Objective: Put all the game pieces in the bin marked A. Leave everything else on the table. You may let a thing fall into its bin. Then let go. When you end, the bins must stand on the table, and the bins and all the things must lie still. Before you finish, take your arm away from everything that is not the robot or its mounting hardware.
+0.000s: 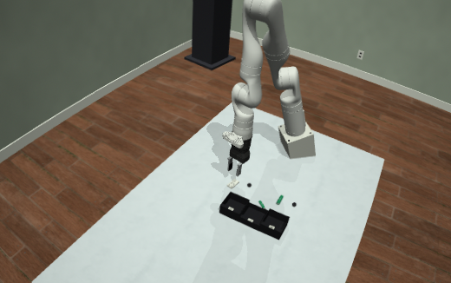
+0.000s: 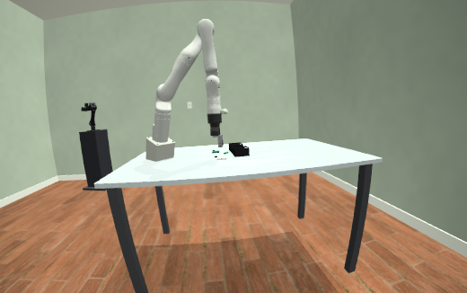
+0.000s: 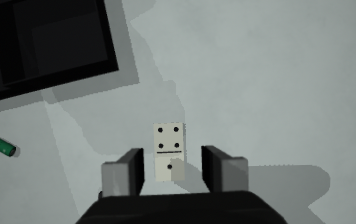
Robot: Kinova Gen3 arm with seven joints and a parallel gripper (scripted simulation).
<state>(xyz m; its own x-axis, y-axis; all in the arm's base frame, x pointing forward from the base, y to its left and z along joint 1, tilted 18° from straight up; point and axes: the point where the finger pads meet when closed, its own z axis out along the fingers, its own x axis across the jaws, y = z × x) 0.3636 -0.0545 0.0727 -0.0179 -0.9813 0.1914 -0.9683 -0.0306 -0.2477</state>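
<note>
Now: the white domino 8 cm below my hand. The rest, counted from my hand: black three-compartment bin 9 cm ahead, 17 cm to the left, 6 cm below; green item 2 cm ahead, 16 cm to the left, 8 cm below.
</note>
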